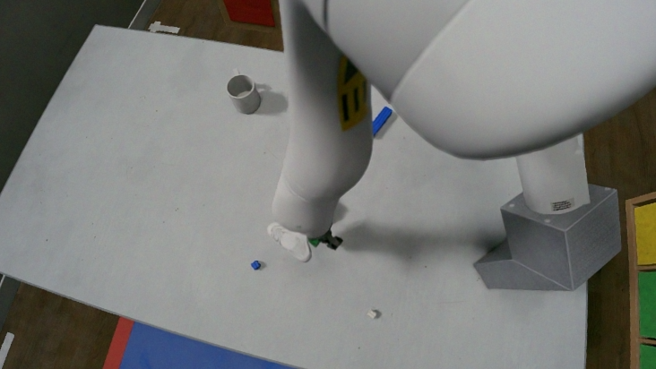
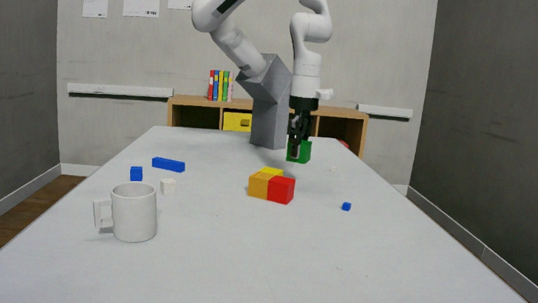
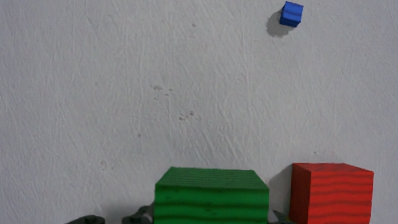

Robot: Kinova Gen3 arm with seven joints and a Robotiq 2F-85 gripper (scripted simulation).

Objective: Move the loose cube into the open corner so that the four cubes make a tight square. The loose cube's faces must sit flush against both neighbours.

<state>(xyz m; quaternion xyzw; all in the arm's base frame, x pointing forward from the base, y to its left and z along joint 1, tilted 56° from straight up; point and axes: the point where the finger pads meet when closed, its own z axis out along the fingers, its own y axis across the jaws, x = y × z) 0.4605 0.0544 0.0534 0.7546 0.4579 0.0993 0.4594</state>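
Right now my hand is right at the green cube. Also, from my hand: yellow cube 80 mm below, 70 mm to the right; red cube 80 mm below, 70 mm to the right, 70 mm ahead; orange cube 110 mm to the right, 80 mm below, 30 mm ahead.
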